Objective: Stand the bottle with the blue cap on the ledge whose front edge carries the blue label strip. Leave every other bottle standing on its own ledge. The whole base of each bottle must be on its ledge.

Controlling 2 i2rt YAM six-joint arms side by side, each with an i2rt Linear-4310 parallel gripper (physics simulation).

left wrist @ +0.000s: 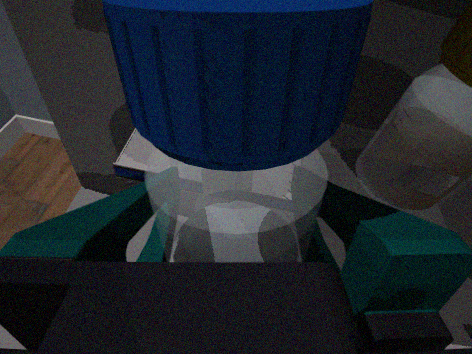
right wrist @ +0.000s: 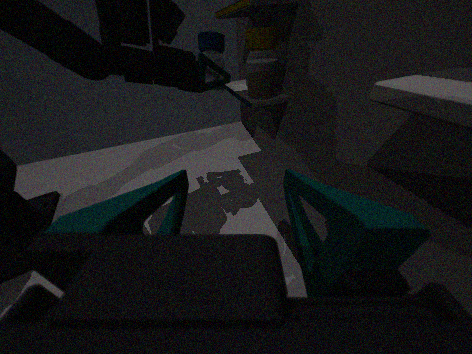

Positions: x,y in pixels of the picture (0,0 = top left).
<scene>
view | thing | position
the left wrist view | left gripper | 235,177
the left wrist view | blue-capped bottle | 236,107
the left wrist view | blue-strip ledge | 341,151
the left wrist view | wall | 71,58
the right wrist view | left gripper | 225,79
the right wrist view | right gripper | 235,176
</scene>
